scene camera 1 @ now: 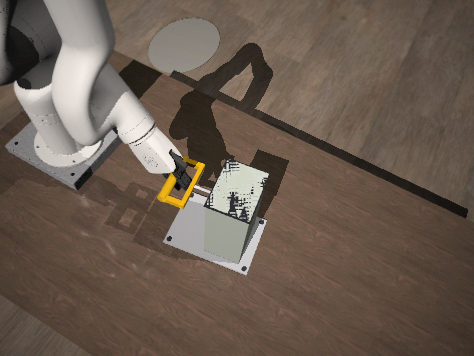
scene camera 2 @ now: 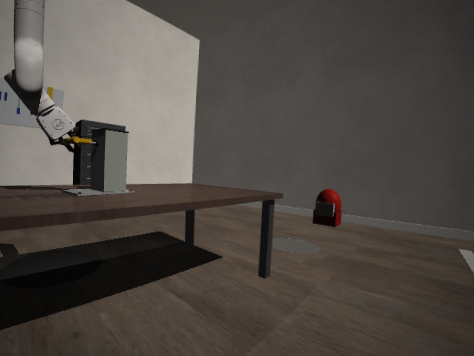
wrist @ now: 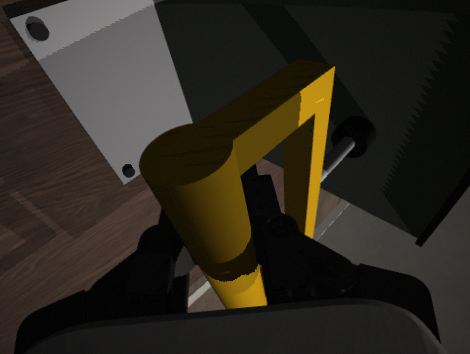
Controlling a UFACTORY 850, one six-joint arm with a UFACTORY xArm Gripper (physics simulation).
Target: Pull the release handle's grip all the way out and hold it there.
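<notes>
The yellow frame-shaped release handle (scene camera 1: 165, 191) (scene camera 2: 80, 140) (wrist: 207, 215) stands out from the pale green-grey housing (scene camera 1: 225, 230) (scene camera 2: 115, 160) (wrist: 220, 50). A thin metal rod (scene camera 1: 201, 190) (wrist: 337, 159) joins them, with a length of it exposed between the handle and the housing's dark collar. My gripper (scene camera 1: 181, 177) (wrist: 220, 176) is shut on the handle's round outer grip bar, one black finger on each side, the right one inside the frame opening. The parts of the fingers behind the bar are hidden in the wrist view.
The housing stands on a light base plate (scene camera 1: 187, 227) (wrist: 110, 90) with dark bolts, on the wooden table (scene camera 1: 325, 260) (scene camera 2: 210, 195). The arm's grey mounting block (scene camera 1: 30, 156) is at the table's left. A dark cabinet (scene camera 2: 83, 165) and a red rounded object (scene camera 2: 328, 197) are beyond the table.
</notes>
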